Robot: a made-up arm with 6 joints. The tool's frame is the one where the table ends. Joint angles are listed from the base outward.
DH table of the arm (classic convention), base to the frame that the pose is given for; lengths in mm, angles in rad. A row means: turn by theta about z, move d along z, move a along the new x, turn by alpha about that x. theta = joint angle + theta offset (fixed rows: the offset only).
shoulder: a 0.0  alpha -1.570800  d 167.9  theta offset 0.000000
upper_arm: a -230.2  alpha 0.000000  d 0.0  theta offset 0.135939
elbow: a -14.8  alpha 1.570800  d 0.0  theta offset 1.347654
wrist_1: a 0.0  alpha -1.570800  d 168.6  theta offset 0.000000
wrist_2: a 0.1  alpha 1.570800  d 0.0  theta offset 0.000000
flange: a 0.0  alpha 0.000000  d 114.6  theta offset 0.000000
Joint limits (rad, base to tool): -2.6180..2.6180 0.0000..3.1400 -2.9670..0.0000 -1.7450..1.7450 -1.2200..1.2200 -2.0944..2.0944
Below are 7 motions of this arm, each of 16 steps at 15 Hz.
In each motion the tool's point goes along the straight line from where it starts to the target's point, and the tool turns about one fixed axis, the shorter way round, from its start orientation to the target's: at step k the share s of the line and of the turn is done. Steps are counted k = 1, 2, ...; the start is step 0. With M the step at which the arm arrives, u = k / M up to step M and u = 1 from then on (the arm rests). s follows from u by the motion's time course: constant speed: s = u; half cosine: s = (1 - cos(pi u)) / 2; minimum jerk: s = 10 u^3 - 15 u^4 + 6 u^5.
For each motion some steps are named. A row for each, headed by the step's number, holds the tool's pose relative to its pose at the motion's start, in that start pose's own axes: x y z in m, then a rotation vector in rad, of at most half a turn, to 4 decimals.
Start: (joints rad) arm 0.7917 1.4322 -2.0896 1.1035 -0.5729 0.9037
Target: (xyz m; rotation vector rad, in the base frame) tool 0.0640 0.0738 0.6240 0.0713 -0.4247 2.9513
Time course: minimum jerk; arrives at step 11
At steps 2, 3, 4, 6, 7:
2: 0.0029 0.0021 -0.0022 -0.0219 0.0254 0.0217
3: 0.0082 0.0059 -0.0064 -0.0629 0.0728 0.0624
4: 0.0164 0.0118 -0.0127 -0.1252 0.1450 0.1243
6: 0.0373 0.0270 -0.0289 -0.2853 0.3303 0.2831
7: 0.0474 0.0343 -0.0367 -0.3626 0.4199 0.3599

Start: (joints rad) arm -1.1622 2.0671 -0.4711 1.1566 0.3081 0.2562
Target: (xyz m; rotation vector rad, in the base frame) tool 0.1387 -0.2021 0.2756 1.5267 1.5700 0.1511
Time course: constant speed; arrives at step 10
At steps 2, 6, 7, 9, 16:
2: 0.0115 0.0169 -0.0384 -0.1718 -0.0806 -0.2161
6: 0.0344 0.0508 -0.1153 -0.5154 -0.2417 -0.6484
7: 0.0401 0.0593 -0.1345 -0.6013 -0.2819 -0.7565
9: 0.0516 0.0762 -0.1730 -0.7731 -0.3625 -0.9726
16: 0.0573 0.0847 -0.1922 -0.8590 -0.4028 -1.0807

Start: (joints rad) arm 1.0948 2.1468 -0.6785 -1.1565 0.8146 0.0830
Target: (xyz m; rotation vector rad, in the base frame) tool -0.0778 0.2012 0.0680 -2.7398 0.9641 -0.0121
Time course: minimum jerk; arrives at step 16
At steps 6, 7, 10, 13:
6: -0.0390 0.0398 -0.0364 0.0237 -0.2351 -0.0723
7: -0.0545 0.0555 -0.0508 0.0330 -0.3280 -0.1009
10: -0.1028 0.1048 -0.0959 0.0623 -0.6191 -0.1904
13: -0.1349 0.1375 -0.1259 0.0818 -0.8125 -0.2499

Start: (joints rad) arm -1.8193 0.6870 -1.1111 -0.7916 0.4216 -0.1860
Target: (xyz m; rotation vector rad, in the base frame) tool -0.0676 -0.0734 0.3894 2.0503 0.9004 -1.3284
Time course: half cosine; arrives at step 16
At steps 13, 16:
13: 0.0478 0.0365 -0.0103 -0.1134 0.5511 0.8556
16: 0.0521 0.0398 -0.0112 -0.1238 0.6018 0.9344

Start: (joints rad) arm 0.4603 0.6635 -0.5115 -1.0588 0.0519 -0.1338
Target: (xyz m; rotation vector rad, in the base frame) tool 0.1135 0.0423 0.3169 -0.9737 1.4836 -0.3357
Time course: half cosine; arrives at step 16
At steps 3, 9, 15, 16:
3: 0.0009 0.0005 -0.0001 -0.0043 0.0093 0.0331
9: 0.0062 0.0038 -0.0006 -0.0305 0.0657 0.2346
15: 0.0103 0.0062 -0.0011 -0.0506 0.1089 0.3888
16: 0.0104 0.0063 -0.0011 -0.0511 0.1100 0.3926

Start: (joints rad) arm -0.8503 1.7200 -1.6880 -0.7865 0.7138 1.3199
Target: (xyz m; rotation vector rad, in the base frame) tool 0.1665 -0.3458 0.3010 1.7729 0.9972 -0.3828
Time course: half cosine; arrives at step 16
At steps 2, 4, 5, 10, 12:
2: 0.0007 -0.0011 0.0033 -0.0006 0.0008 0.0121
4: 0.0029 -0.0042 0.0128 -0.0021 0.0030 0.0466
5: 0.0043 -0.0064 0.0194 -0.0033 0.0046 0.0708
10: 0.0135 -0.0200 0.0604 -0.0101 0.0142 0.2201
12: 0.0166 -0.0247 0.0746 -0.0125 0.0175 0.2718

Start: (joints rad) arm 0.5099 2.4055 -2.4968 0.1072 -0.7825 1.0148
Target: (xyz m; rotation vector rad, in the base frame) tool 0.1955 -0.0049 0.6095 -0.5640 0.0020 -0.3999
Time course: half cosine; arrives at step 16
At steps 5, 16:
5: -0.0492 0.0508 0.0010 -0.1331 -0.0535 -0.4607
16: -0.2215 0.2286 0.0047 -0.5991 -0.2409 -2.0730

